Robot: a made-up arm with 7 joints.
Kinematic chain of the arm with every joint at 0, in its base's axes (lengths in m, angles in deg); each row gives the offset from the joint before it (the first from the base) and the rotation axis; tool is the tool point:
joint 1: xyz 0 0 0.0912 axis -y
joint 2: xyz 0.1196 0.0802 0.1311 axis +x
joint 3: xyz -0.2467 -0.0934 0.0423 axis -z
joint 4: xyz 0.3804 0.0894 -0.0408 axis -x
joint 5: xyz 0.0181 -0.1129 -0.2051 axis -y
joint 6: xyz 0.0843 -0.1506 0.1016 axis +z
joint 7: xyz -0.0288 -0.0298 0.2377 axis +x
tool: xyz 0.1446 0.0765 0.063
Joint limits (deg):
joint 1: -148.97..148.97
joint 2: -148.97..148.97
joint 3: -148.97..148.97
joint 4: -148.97..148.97
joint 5: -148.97..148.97
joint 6: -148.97..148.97
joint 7: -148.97..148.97
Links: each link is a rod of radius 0.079 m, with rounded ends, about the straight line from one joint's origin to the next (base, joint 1, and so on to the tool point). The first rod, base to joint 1, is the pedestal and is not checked.
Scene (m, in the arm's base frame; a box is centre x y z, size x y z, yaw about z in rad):
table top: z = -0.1
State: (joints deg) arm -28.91 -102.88 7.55 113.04 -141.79 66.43 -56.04
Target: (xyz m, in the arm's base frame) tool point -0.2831 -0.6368 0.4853
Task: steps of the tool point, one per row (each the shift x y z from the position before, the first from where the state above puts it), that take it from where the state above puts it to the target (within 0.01 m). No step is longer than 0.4 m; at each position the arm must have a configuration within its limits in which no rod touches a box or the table.
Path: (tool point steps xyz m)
1: -0.0522 -0.1827 0.3090
2: -0.1735 -0.2588 0.1973
3: -0.2392 -0.2806 0.0305
4: -0.2312 -0.2454 -0.1445
5: -0.1570 -0.1627 -0.2810

